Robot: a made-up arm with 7 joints.
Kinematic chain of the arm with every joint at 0, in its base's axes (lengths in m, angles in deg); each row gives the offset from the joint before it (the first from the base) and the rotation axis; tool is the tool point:
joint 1: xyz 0 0.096 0 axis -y
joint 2: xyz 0 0.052 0 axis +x
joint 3: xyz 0 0 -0.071 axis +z
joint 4: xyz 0 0 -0.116 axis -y
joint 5: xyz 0 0 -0.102 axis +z
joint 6: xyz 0 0 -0.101 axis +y
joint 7: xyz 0 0 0 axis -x
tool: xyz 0 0 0
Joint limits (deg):
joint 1: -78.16..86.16
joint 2: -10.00..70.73
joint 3: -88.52..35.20
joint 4: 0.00..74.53
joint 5: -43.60..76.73
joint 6: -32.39..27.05
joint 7: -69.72..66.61
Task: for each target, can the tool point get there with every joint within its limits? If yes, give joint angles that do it. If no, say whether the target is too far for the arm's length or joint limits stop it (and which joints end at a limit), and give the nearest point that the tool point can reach.
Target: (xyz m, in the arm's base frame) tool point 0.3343 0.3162 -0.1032
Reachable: yes | joints 67.04 28.08 -23.59 10.96 18.11 13.25 36.35
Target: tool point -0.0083 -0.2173 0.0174
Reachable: no: joint limits stop it (at a limit: joint 1, joint 2, joint 3, joint 4) | nearest point -0.1982 -0.0865 -0.0467 | short by 0.239 m
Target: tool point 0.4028 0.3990 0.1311
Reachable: no: too far | nearest point 0.3126 0.3438 0.0791 | short by 0.118 m
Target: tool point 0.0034 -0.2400 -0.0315
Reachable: no: joint limits stop it (at a limit: joint 2, joint 3, joint 4) | nearest point 0.0218 -0.0865 -0.2024 | short by 0.230 m
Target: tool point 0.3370 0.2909 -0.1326
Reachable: yes | joints 64.72 22.43 -13.58 7.00 28.79 -17.88 -4.90
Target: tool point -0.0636 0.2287 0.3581
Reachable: no: joint limits stop it (at a limit: joint 1, joint 2, joint 4) | nearest point 0.0375 0.3947 0.1848 | short by 0.260 m
